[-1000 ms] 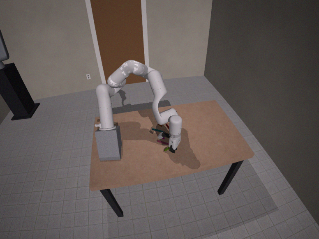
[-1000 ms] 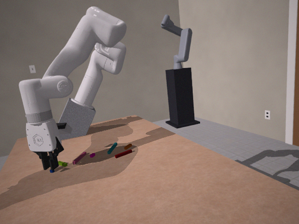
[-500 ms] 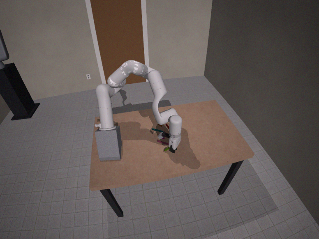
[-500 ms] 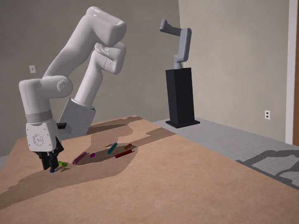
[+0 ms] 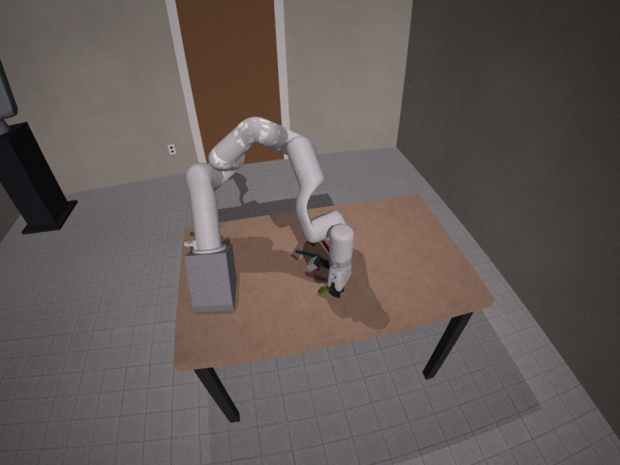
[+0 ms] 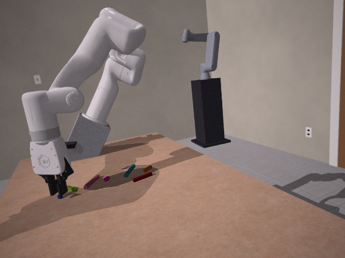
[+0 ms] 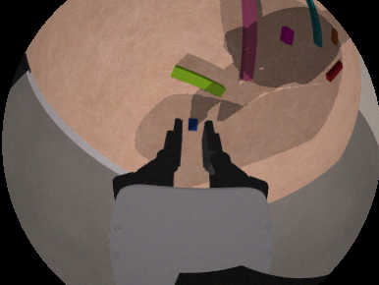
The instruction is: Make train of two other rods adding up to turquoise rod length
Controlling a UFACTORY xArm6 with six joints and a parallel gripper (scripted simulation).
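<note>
My hand is 3 cm above the blue rod. Also, from my hand: lime rod: 4 cm behind, 3 cm to the left, 3 cm below; then pink rod: 10 cm to the left, 6 cm behind, 3 cm below; then magenta rod: 14 cm to the left, 5 cm behind, 3 cm below.
</note>
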